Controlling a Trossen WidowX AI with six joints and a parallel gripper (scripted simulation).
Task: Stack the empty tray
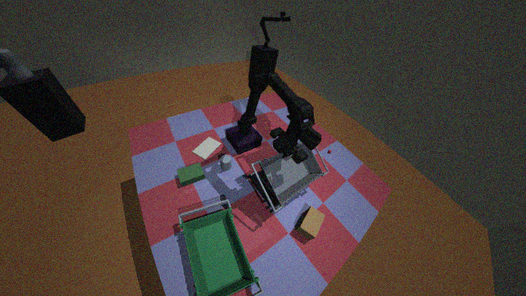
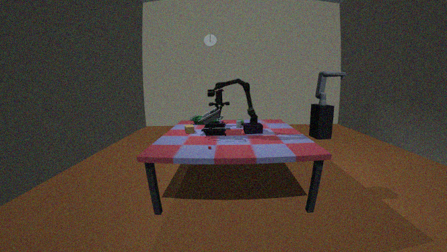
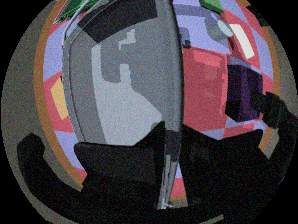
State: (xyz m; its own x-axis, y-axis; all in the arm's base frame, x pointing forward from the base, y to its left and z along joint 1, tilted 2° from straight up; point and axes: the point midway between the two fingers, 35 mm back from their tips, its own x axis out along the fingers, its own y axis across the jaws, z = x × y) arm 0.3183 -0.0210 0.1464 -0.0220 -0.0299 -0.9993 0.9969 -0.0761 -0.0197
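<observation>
Right now my gripper tip is 8 cm short of the grey tray, 1 cm to the left of it and 1 cm above it. From my gripper tip the other things lie so: grey cup (20 cm behind, 18 cm to the right, 15 cm below); tan box (30 cm ahead, 15 cm below, 5 cm to the right); green block (36 cm to the right, 25 cm behind, 16 cm below).
</observation>
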